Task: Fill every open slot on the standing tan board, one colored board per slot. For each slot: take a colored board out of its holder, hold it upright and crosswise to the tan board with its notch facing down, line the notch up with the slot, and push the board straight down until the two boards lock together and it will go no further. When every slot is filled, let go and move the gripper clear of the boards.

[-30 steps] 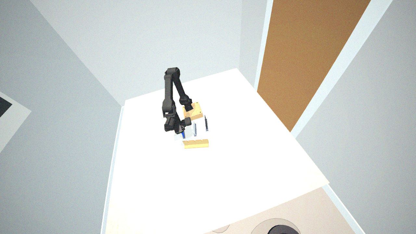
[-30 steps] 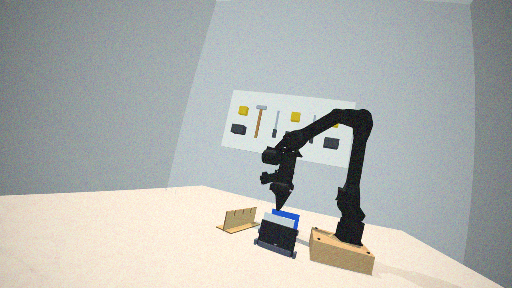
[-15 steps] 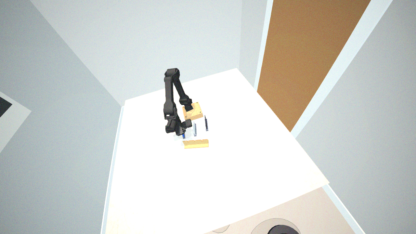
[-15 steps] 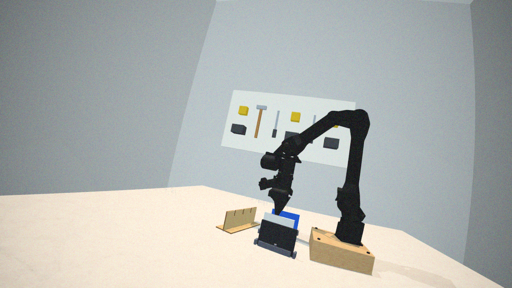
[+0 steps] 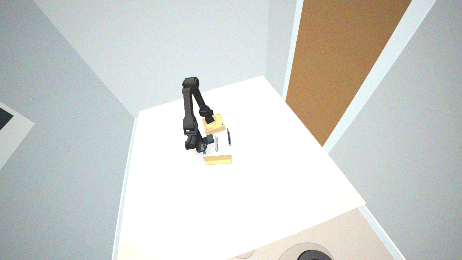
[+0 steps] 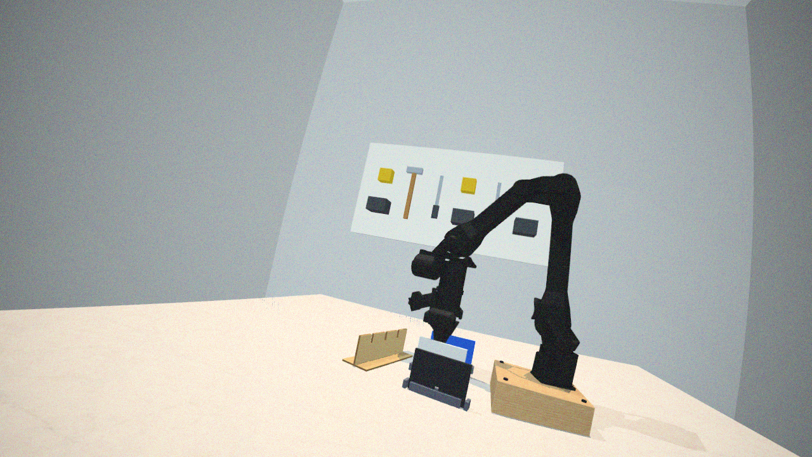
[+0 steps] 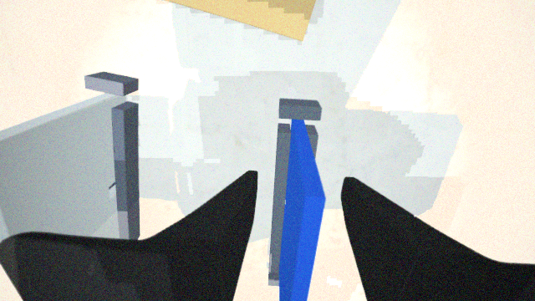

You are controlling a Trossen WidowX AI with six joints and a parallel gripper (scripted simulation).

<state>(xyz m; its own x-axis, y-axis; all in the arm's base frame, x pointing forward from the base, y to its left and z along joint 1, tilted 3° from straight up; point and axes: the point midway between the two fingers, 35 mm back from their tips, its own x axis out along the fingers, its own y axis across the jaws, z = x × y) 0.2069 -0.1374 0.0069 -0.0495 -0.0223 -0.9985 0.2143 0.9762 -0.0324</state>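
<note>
The tan board is 12 cm ahead of my gripper tip and 6 cm to the left of it. Round my gripper tip: blue board: 3 cm behind, 1 cm to the left; black board: 1 cm ahead, 20 cm to the left.
</note>
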